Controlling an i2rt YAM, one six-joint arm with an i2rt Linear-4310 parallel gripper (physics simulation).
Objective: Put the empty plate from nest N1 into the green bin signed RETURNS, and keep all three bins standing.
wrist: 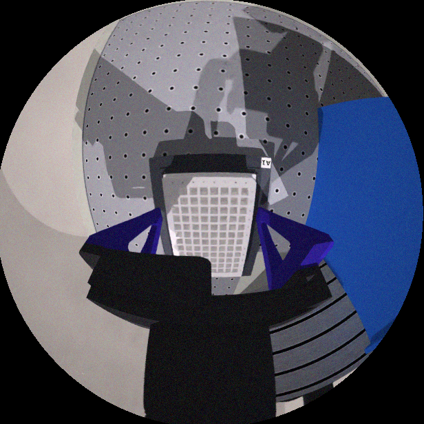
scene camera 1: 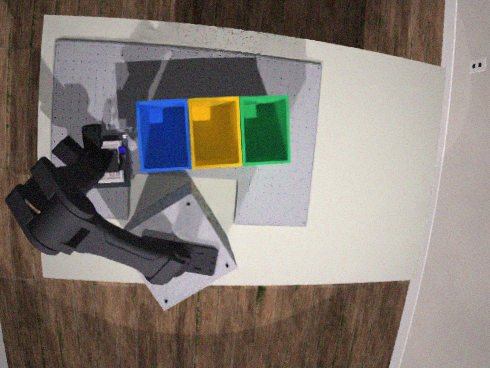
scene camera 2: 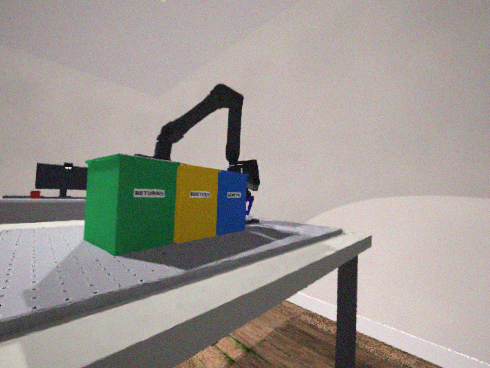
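Where they show: arm's base at its link origin: (scene camera 1: pixel 177 255).
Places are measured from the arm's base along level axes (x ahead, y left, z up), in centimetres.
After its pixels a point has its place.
The white gridded plate (scene camera 1: pixel 111 176) {y 24.0, x 13.2, z -20.9 cm} (wrist: pixel 212 220) lies in its dark nest (scene camera 1: pixel 127 170) {y 19.7, x 15.7, z -22.3 cm} (wrist: pixel 205 163), left of the bins in scene camera 1. A small label on the nest reads A1. My gripper (scene camera 1: pixel 113 151) {y 26.4, x 20.0, z -21.2 cm} (scene camera 2: pixel 249 205) (wrist: pixel 208 212) is open, its blue fingers on either side of the plate in the wrist view; whether they touch it, I cannot tell. The arm hides part of the plate from above. The green bin (scene camera 1: pixel 288 127) {y -22.6, x 37.5, z -5.5 cm} (scene camera 2: pixel 147 220) {y -14.8, x 43.7, z -17.7 cm} stands upright at the right end of the bin row, its RETURNS sign (scene camera 2: pixel 149 193) {y -14.7, x 43.7, z -12.4 cm} facing scene camera 2. Its visible inside holds no plate.
The yellow bin (scene camera 1: pixel 216 166) {y -5.9, x 23.5, z -5.5 cm} (scene camera 2: pixel 196 220) {y -2.7, x 40.5, z -18.8 cm} and blue bin (scene camera 1: pixel 167 169) {y 6.4, x 20.4, z -5.5 cm} (scene camera 2: pixel 231 215) {y 10.0, x 37.2, z -18.4 cm} (wrist: pixel 370 200) stand upright beside the green one, the blue bin nearest my gripper. The perforated board (scene camera 1: pixel 280 200) {y -30.5, x 14.9, z -23.4 cm} (scene camera 2: pixel 30 270) {y -30.8, x 47.3, z -23.5 cm} lies under them. The arm's grey base plate (scene camera 1: pixel 170 287) {y 0.4, x -8.7, z 0.8 cm} is at the front.
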